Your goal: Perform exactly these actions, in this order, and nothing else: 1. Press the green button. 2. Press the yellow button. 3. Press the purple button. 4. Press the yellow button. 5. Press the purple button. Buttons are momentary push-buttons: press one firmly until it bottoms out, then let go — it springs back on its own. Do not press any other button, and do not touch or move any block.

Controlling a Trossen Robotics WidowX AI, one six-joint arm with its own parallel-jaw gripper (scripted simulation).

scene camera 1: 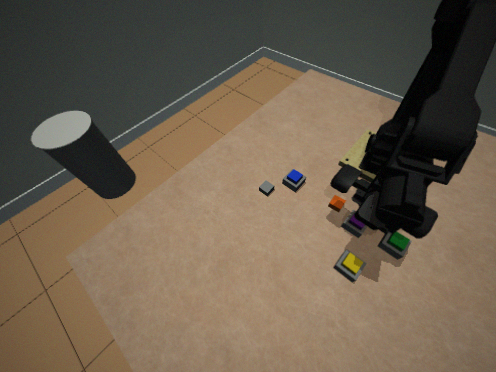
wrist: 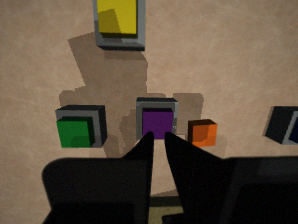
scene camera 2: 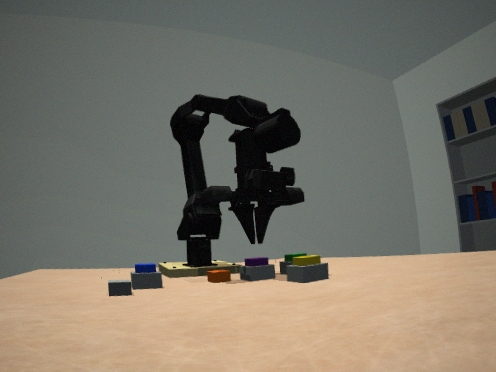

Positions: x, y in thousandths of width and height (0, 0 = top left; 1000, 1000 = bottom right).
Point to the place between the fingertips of the gripper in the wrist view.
532, 609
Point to an orange block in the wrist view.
680, 596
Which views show the gripper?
Scene camera 1, the wrist view and scene camera 2: all of them.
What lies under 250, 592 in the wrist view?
A green button.
